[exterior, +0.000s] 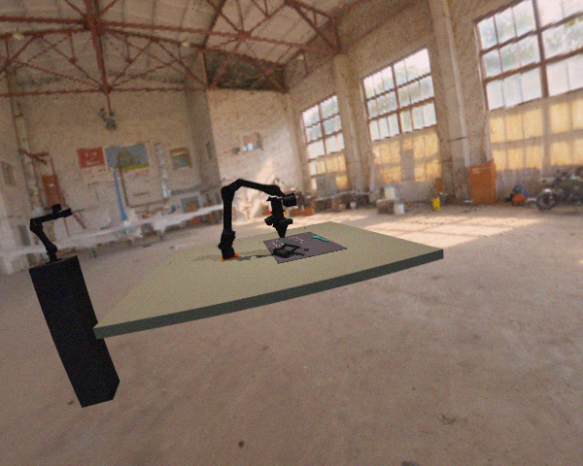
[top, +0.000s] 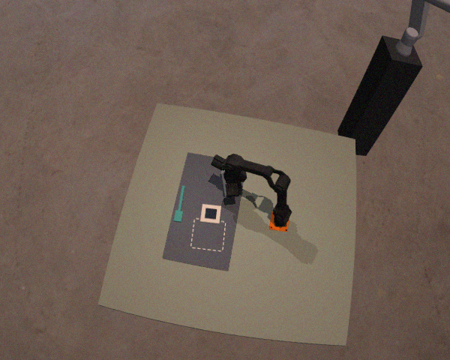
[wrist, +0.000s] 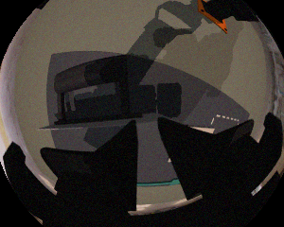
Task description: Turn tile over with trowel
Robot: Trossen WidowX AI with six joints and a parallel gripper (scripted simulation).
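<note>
Right now my gripper tip is 120 mm short of the dark grey mat, 100 mm to the right of it and 90 mm above it. From my gripper tip the other things lie so: tile 90 mm ahead, 130 mm to the left, 70 mm below; teal trowel 260 mm ahead, 100 mm to the left, 70 mm below.
</note>
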